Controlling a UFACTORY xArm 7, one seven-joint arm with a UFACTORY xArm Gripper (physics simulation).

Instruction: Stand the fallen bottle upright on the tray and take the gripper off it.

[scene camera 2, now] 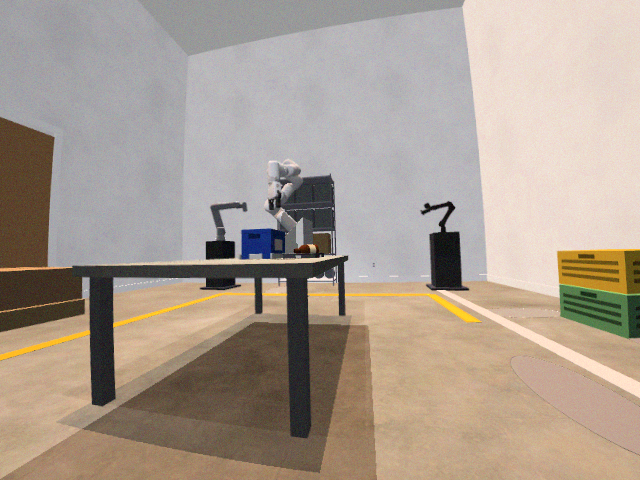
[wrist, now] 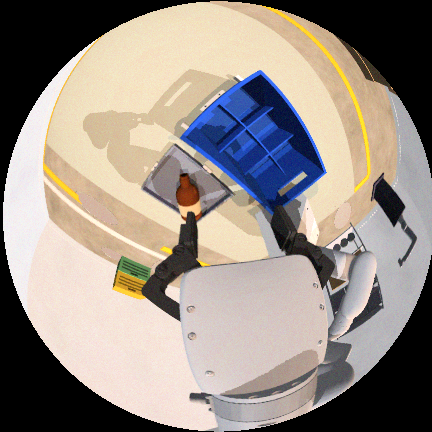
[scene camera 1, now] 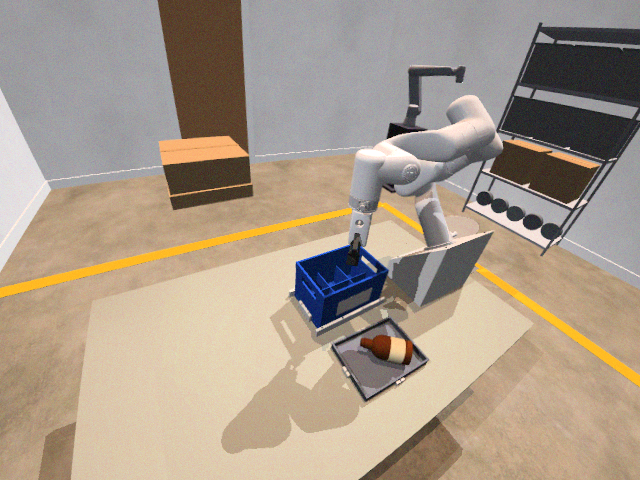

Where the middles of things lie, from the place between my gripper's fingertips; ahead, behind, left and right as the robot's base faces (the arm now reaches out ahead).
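Scene:
There is the brown bottle (scene camera 1: 397,350), and counting from my hand I find it 180 mm to the left of the hand, 70 mm behind it and 260 mm below it.

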